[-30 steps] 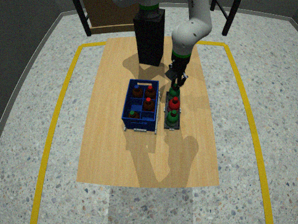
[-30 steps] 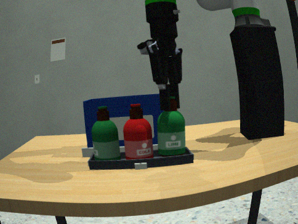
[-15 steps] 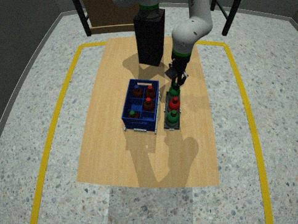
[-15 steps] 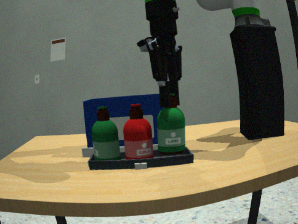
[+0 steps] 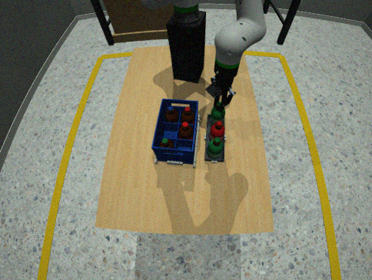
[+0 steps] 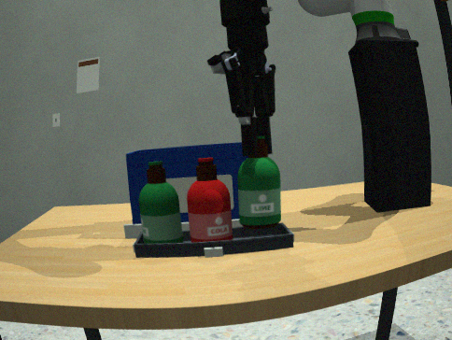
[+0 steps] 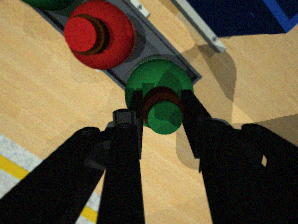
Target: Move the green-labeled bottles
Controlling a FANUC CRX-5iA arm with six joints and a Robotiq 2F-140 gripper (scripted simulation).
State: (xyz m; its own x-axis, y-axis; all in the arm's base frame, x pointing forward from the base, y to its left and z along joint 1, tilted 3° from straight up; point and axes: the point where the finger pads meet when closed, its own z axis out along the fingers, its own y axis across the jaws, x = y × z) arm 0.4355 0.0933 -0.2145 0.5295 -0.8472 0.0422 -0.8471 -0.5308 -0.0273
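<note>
My hand is 90 mm short of the red cola bottle, 20 mm to the left of it and 110 mm above it. Also, from my hand: blue crate: 70 mm ahead, 220 mm to the right, 110 mm below; then tray: 90 mm ahead, 20 mm to the right, 180 mm below.
</note>
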